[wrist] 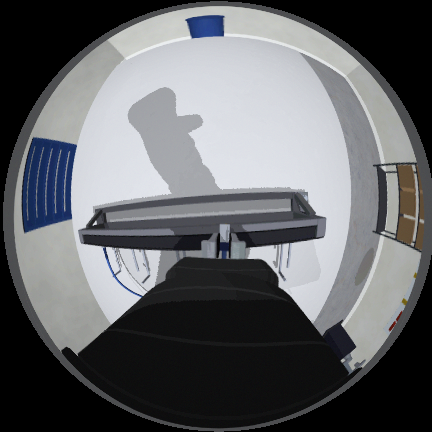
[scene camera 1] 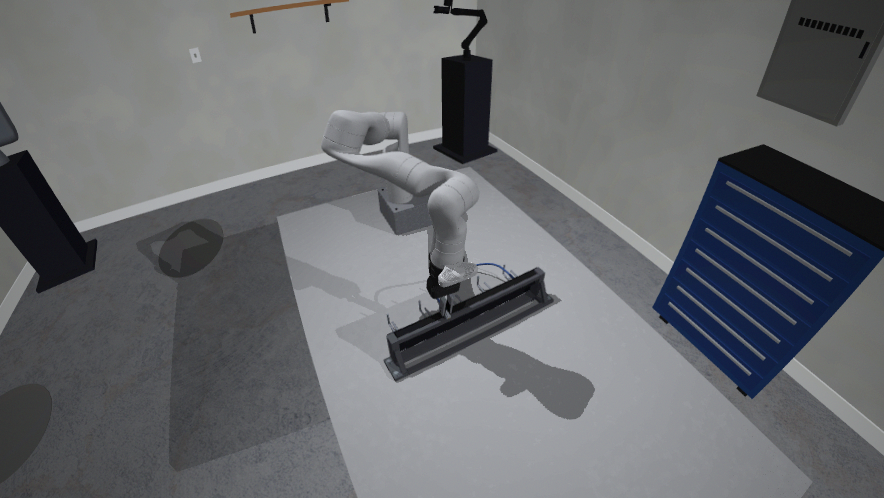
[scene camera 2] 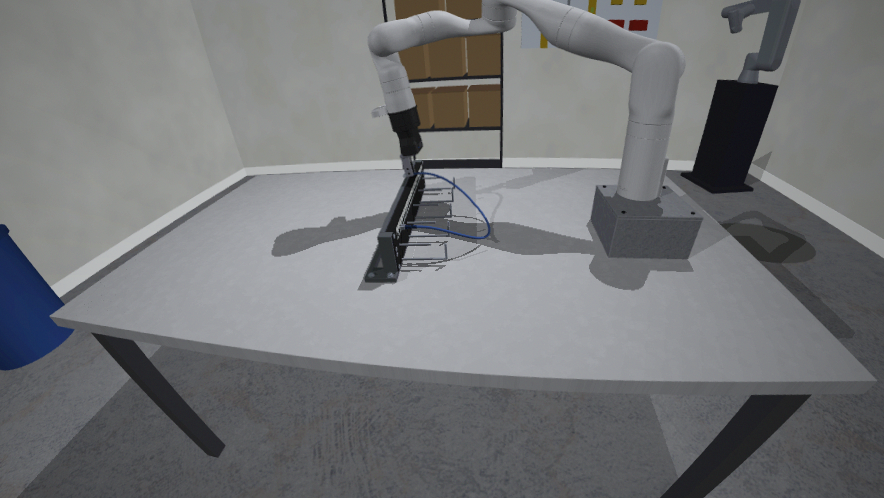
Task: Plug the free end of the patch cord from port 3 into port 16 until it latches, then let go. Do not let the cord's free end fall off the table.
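Seen in the pictures: gripper, fingertip midpoint: (wrist: 223, 241) (scene camera 1: 445, 311) (scene camera 2: 410, 174); arm's base, link origin: (scene camera 1: 400, 197) (scene camera 2: 636, 193).
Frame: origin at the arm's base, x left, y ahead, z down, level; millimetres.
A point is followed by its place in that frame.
Observation:
The dark patch panel (scene camera 1: 395, 350) {x -375, y 549, z 30 mm} (scene camera 2: 386, 250) {x 106, y 594, z 34 mm} (wrist: 285, 238) {x -304, y 530, z 4 mm} stands upright on the table. The blue patch cord (scene camera 1: 491, 264) {x 40, y 450, z 43 mm} (scene camera 2: 476, 237) {x 26, y 397, z 70 mm} loops behind it, from a port near one end up to my gripper. My gripper (scene camera 1: 445, 306) {x -219, y 548, z -7 mm} (scene camera 2: 408, 169) {x -219, y 548, z -7 mm} (wrist: 223, 241) {x -219, y 548, z -7 mm} is shut on the cord's plug (wrist: 225, 232) {x -223, y 559, z -9 mm}, whose clear body and blue boot show between the fingers in the wrist view. The fingers are close to the panel's upper rail, and the plug overlaps the rail in the wrist view. Port numbers are too small to read, and whether the plug is inside a port is hidden.
Thin wire cable guides (scene camera 2: 446, 250) {x 79, y 470, z 64 mm} (wrist: 287, 257) {x -325, y 473, z 48 mm} stick out from the panel's rear, on the robot base side. The arm's base block (scene camera 1: 405, 217) {x -33, y 79, z 35 mm} (scene camera 2: 649, 235) {x 124, y 30, z 42 mm} stands on the table (scene camera 1: 556, 451) {x -229, y 966, z 102 mm} (scene camera 2: 494, 321) {x 265, y 399, z 102 mm} behind the panel. A blue drawer cabinet (scene camera 1: 767, 278) (wrist: 49, 185) stands beyond the table.

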